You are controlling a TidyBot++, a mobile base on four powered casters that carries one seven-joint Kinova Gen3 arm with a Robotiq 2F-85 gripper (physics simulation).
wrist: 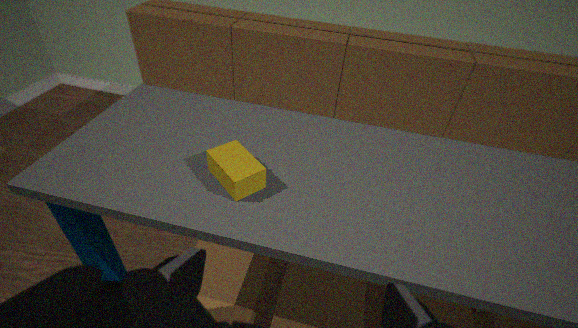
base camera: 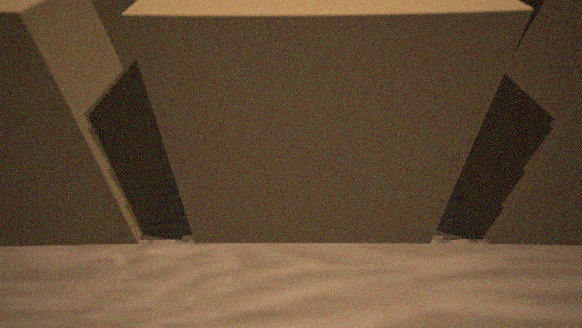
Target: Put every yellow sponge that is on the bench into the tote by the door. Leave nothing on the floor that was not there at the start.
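Note:
A yellow sponge (wrist: 236, 170) lies flat on the grey bench (wrist: 390, 200), left of the middle of the wrist view and towards the bench's left end, with a dark shadow around it. My gripper (wrist: 292, 286) is open, with its two fingertips apart at the bottom of the wrist view. It is apart from the sponge, which shows farther up in that view. No sponge shows between the fingers. The tote and the door do not show in either view.
A row of brown boxes (wrist: 285, 65) stands along the bench's far side, before a green wall (wrist: 350, 17). A blue bench leg (wrist: 87, 237) is at lower left. In the base camera view, a large box (base camera: 310, 130) stands ahead, with others on both sides and dark gaps between.

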